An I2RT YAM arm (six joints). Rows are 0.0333 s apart.
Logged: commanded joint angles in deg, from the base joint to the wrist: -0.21, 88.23, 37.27, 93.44, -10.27, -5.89; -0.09, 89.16, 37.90, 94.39, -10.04, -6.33; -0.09, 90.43, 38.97, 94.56, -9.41, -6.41; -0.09, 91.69, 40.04, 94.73, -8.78, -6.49; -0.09, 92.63, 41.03, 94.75, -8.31, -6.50; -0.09, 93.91, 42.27, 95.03, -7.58, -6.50; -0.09, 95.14, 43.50, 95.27, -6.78, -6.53; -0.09, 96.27, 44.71, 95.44, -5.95, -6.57; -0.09, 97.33, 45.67, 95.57, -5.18, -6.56; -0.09, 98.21, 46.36, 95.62, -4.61, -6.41; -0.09, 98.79, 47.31, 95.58, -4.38, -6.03; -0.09, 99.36, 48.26, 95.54, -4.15, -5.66; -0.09, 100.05, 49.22, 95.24, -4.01, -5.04; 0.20, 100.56, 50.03, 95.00, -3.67, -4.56; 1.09, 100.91, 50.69, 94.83, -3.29, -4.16; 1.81, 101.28, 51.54, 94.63, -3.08, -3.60; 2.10, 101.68, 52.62, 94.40, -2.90, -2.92; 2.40, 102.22, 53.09, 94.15, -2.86, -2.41; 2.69, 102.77, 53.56, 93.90, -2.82, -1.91; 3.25, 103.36, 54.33, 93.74, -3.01, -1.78; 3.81, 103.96, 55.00, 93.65, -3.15, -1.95; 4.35, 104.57, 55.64, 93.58, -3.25, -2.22
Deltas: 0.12, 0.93, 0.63, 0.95, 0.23, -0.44; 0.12, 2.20, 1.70, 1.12, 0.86, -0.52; 0.12, 3.46, 2.77, 1.29, 1.49, -0.60; 0.12, 4.40, 3.76, 1.31, 1.96, -0.61; 0.12, 5.68, 5.00, 1.59, 2.69, -0.61; 0.12, 6.91, 6.23, 1.83, 3.49, -0.64; 0.12, 8.04, 7.44, 2.00, 4.32, -0.68; 0.12, 9.10, 8.40, 2.13, 5.09, -0.67; 0.12, 9.98, 9.09, 2.18, 5.66, -0.52; 0.12, 10.56, 10.04, 2.14, 5.89, -0.14; 0.12, 11.13, 10.99, 2.10, 6.12, 0.23; 0.12, 11.82, 11.95, 1.80, 6.26, 0.85; 0.41, 12.33, 12.76, 1.56, 6.60, 1.33; 1.30, 12.68, 13.42, 1.39, 6.98, 1.73; 2.02, 13.05, 14.27, 1.19, 7.19, 2.29; 2.31, 13.45, 15.35, 0.96, 7.37, 2.97; 2.61, 13.99, 15.82, 0.71, 7.41, 3.48; 2.90, 14.54, 16.29, 0.46, 7.45, 3.98; 3.46, 15.13, 17.06, 0.30, 7.26, 4.11; 4.02, 15.73, 17.73, 0.21, 7.12, 3.94; 4.56, 16.34, 18.37, 0.14, 7.02, 3.67
